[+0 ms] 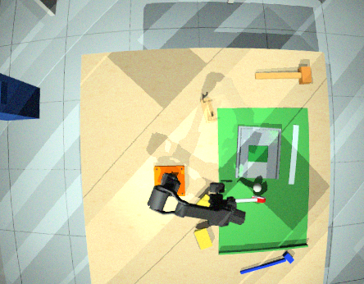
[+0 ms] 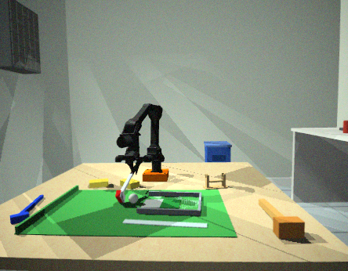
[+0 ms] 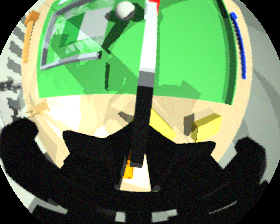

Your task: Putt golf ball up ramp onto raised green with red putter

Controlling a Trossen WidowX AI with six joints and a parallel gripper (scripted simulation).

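Right now the red putter is 120 mm ahead of my gripper tip. Round my gripper tip: white golf ball (220 mm ahead, 50 mm to the left, 50 mm below); green mat (270 mm ahead, 70 mm to the left, 70 mm below); wooden rack (20 mm behind, 420 mm to the left, 40 mm below).
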